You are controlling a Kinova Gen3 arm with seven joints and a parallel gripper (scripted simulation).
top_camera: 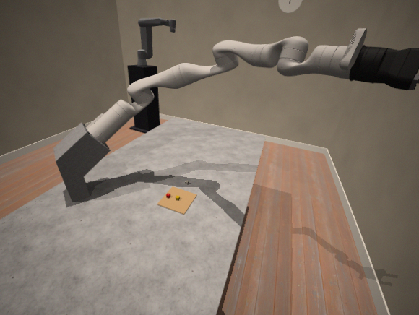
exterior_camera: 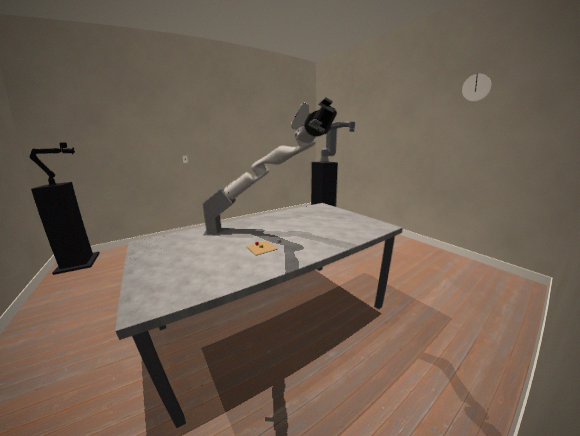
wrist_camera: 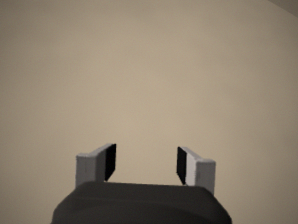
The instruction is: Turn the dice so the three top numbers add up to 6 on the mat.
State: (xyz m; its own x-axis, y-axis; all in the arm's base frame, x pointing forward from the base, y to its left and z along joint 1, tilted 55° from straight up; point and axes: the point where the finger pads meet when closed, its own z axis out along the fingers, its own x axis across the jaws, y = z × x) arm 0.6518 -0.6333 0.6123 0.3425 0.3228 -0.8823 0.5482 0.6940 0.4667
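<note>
Now: hand 660 mm past the white die, 190 mm to the right of it and 650 mm above it. The rest, counted from my hand: tan mat 630 mm behind, 60 mm to the left, 660 mm below; red die 680 mm behind, 50 mm to the left, 650 mm below; yellow die 630 mm behind, 60 mm to the left, 650 mm below.
</note>
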